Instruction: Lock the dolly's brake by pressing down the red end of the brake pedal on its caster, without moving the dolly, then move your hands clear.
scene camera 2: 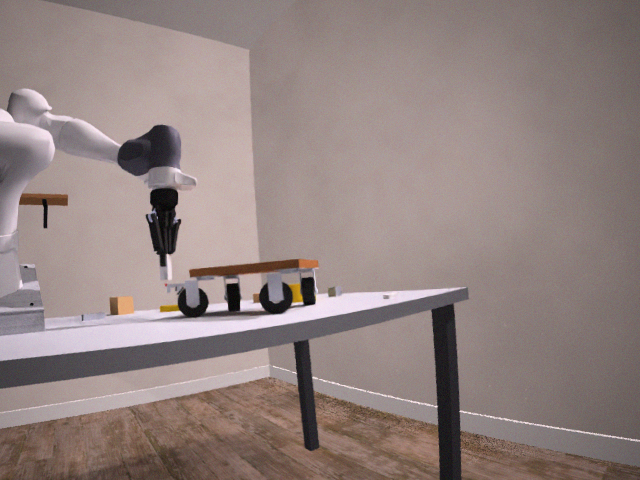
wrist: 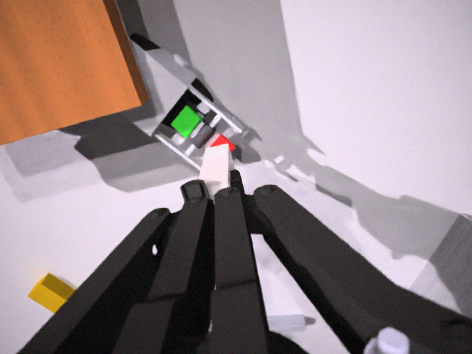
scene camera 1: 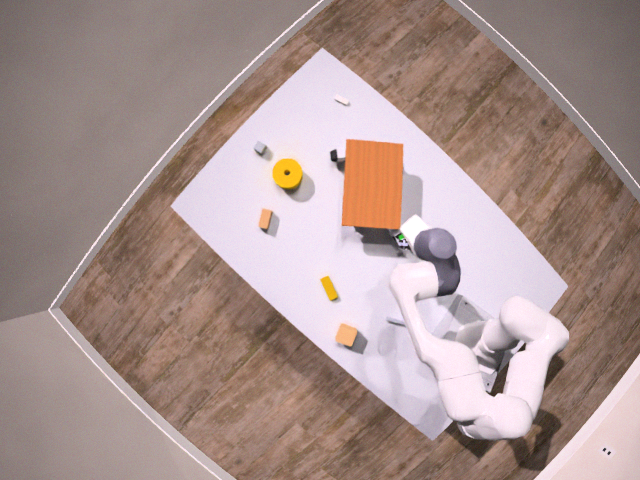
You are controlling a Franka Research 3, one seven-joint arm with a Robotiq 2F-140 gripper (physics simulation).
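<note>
The dolly point(scene camera 1: 372, 183) point(scene camera 2: 253, 267) has an orange wooden deck and stands upright on its casters. The brake pedal sits on the caster nearest the arm; its green end point(wrist: 186, 121) point(scene camera 1: 400, 237) is toward the deck and its red end point(wrist: 223, 143) point(scene camera 2: 166, 285) is on the outer side. My gripper point(scene camera 2: 165, 277) point(wrist: 221, 163) is shut and empty, pointing down. Its pale fingertips are just above the red end in scene camera 2 and cover part of it in the wrist view. Whether they touch it is hard to tell.
A yellow cylinder point(scene camera 1: 287, 173), an orange block point(scene camera 1: 265, 219) and a grey cube point(scene camera 1: 260, 148) stand beyond the dolly's far side. A yellow block point(scene camera 1: 328, 288) point(wrist: 51, 292) and a tan cube point(scene camera 1: 346, 334) point(scene camera 2: 121, 305) lie nearer the arm. A small white piece point(scene camera 1: 341, 99) lies near the far corner.
</note>
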